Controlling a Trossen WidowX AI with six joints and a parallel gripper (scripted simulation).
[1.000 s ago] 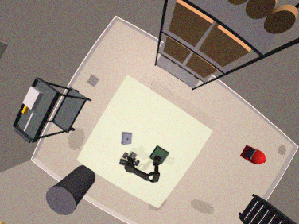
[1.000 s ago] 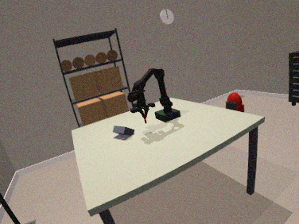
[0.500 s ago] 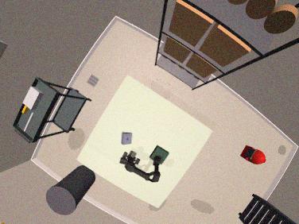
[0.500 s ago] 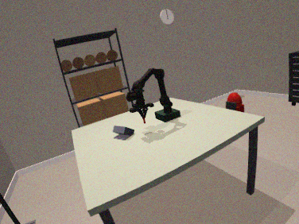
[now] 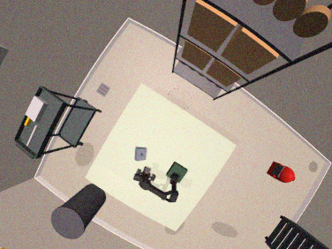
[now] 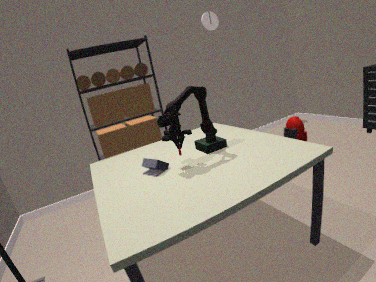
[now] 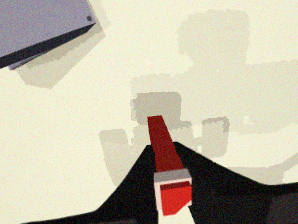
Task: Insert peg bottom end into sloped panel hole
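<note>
The grey sloped panel is 150 mm ahead of my gripper tip, 110 mm to the right of it and 80 mm below it. Round my gripper tip: red peg 20 mm above.
</note>
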